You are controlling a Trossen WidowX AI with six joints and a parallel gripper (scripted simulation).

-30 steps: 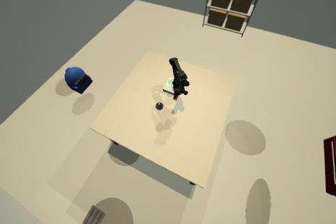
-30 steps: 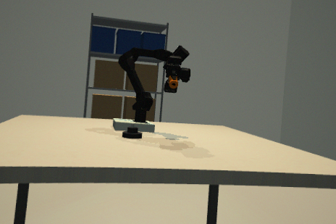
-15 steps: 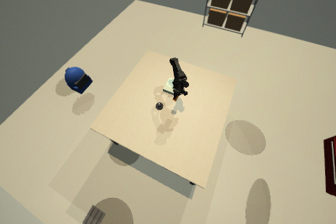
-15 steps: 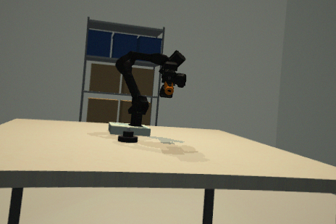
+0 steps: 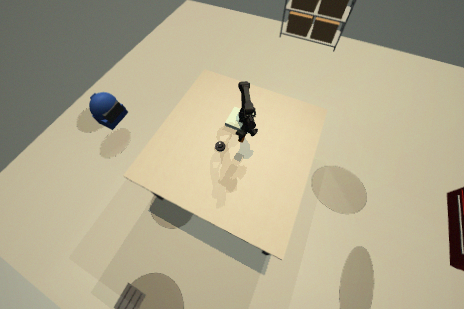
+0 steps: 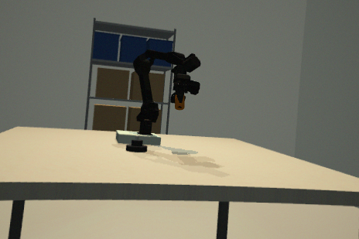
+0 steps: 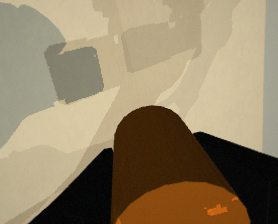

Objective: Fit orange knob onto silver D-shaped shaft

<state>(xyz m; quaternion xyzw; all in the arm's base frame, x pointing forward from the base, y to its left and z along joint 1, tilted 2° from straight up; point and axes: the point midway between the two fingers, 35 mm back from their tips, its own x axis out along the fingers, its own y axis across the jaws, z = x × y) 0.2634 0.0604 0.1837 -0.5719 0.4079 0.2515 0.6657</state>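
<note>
The orange knob is 3 cm above my gripper tip and 2 cm behind it. From my gripper tip the other things lie so: round pedestal 17 cm to the right, 16 cm below, 1 cm ahead.
</note>
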